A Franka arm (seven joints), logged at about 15 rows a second.
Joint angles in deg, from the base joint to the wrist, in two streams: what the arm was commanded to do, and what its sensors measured. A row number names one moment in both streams.
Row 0, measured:
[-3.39, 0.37, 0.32, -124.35, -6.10, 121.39, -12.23]
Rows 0 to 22, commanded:
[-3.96, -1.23, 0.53, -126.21, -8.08, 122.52, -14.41]
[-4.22, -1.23, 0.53, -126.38, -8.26, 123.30, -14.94]
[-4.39, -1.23, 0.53, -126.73, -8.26, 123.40, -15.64]
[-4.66, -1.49, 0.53, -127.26, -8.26, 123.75, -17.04]
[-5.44, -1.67, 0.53, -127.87, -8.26, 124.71, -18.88]
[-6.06, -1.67, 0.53, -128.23, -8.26, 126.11, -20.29]
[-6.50, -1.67, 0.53, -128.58, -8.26, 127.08, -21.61]
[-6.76, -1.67, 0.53, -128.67, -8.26, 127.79, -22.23]
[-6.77, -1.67, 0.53, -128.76, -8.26, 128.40, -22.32]
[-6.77, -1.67, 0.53, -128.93, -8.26, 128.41, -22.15]
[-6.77, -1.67, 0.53, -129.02, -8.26, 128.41, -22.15]
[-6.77, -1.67, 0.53, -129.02, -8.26, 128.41, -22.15]
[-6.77, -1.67, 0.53, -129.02, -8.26, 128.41, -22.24]
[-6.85, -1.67, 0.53, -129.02, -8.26, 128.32, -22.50]
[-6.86, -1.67, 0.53, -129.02, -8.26, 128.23, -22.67]
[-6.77, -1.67, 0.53, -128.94, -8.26, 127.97, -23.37]
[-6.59, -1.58, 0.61, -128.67, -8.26, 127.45, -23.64]
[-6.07, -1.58, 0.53, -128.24, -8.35, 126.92, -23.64]
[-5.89, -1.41, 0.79, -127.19, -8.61, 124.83, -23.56]
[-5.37, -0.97, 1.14, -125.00, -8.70, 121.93, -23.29]
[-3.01, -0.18, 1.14, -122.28, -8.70, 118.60, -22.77]
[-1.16, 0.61, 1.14, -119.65, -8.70, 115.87, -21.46]
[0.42, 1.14, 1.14, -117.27, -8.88, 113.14, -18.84]
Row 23, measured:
[-2.54, -0.76, 0.75, -122.99, -8.05, 118.85, -21.83]
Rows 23 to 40, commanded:
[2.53, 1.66, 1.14, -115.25, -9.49, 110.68, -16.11]
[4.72, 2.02, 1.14, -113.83, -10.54, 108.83, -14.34]
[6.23, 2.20, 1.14, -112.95, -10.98, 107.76, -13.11]
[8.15, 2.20, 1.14, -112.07, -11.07, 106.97, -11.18]
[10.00, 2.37, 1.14, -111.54, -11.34, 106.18, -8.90]
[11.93, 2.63, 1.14, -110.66, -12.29, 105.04, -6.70]
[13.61, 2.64, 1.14, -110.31, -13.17, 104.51, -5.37]
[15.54, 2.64, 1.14, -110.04, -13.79, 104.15, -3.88]
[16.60, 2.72, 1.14, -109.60, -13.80, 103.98, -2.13]
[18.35, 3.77, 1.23, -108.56, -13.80, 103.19, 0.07]
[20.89, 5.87, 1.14, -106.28, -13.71, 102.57, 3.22]
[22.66, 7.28, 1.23, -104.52, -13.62, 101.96, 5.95]
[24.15, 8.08, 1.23, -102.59, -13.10, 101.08, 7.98]
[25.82, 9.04, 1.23, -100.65, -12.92, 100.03, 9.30]
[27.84, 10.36, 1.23, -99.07, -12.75, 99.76, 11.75]
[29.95, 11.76, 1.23, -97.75, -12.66, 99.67, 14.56]
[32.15, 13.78, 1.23, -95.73, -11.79, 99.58, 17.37]
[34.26, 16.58, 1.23, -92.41, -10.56, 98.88, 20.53]
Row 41, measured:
[30.84, 10.56, 1.39, -99.84, -11.98, 101.49, 15.41]
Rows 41 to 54, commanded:
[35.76, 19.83, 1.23, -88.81, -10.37, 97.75, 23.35]
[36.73, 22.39, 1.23, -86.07, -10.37, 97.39, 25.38]
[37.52, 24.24, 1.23, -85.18, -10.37, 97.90, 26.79]
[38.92, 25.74, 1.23, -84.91, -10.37, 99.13, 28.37]
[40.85, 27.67, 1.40, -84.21, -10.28, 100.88, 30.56]
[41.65, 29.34, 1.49, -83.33, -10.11, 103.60, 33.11]
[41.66, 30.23, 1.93, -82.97, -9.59, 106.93, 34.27]
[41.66, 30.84, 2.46, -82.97, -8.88, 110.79, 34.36]
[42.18, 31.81, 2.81, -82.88, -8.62, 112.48, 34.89]
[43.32, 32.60, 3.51, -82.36, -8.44, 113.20, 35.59]
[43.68, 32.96, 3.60, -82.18, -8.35, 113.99, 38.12]
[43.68, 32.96, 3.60, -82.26, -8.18, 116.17, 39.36]
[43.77, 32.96, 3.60, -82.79, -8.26, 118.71, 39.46]
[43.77, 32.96, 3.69, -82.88, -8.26, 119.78, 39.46]
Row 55, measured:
[44.30, 32.30, 3.26, -84.13, -9.17, 117.67, 38.61]
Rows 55 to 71, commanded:
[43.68, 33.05, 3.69, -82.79, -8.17, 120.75, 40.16]
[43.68, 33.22, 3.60, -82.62, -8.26, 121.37, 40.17]
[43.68, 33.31, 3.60, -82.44, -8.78, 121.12, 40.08]
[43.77, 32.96, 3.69, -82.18, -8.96, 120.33, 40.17]
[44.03, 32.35, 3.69, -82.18, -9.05, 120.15, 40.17]
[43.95, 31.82, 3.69, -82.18, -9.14, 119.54, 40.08]
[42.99, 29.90, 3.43, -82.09, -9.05, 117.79, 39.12]
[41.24, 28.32, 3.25, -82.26, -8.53, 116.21, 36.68]
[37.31, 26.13, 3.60, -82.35, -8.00, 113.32, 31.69]
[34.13, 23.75, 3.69, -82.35, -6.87, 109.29, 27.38]
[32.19, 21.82, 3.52, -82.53, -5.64, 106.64, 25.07]
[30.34, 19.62, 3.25, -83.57, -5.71, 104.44, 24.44]
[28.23, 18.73, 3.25, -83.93, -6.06, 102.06, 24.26]
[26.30, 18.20, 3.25, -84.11, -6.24, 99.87, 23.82]
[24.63, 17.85, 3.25, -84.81, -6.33, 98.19, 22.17]
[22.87, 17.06, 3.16, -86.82, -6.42, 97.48, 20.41]
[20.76, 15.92, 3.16, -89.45, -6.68, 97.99, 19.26]
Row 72, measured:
[23.86, 17.92, 2.42, -83.53, -6.91, 97.03, 21.44]
